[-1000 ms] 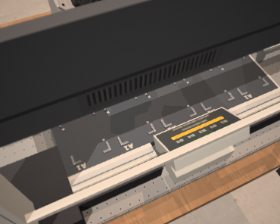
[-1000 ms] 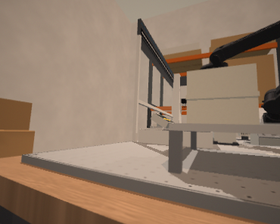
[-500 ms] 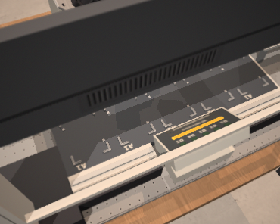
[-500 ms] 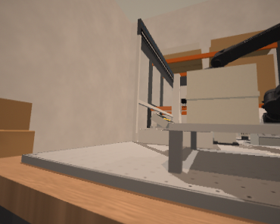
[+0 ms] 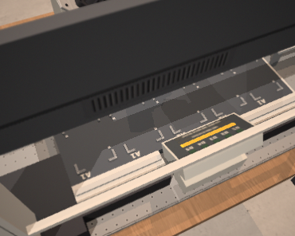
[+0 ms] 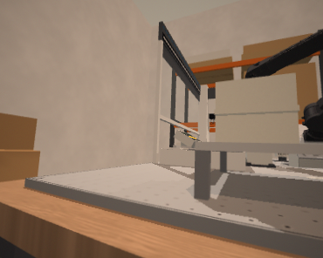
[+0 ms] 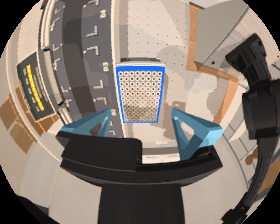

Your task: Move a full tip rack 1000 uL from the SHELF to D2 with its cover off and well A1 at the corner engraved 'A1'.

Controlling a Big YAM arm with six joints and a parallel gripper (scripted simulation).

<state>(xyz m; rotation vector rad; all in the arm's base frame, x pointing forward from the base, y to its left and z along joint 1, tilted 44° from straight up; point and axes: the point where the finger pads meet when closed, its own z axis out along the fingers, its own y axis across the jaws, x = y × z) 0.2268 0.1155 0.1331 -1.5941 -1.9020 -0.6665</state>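
Right now my hand is 10 mm short of the blue tip rack, 10 mm to the left of it and 70 mm above it. From my hand the other things lie so: clear rack cover: 10 mm ahead, 400 mm to the left, 70 mm below; frame post: 310 mm ahead, 290 mm to the left, 90 mm above; shelf: 160 mm behind, 450 mm to the left, 90 mm below.
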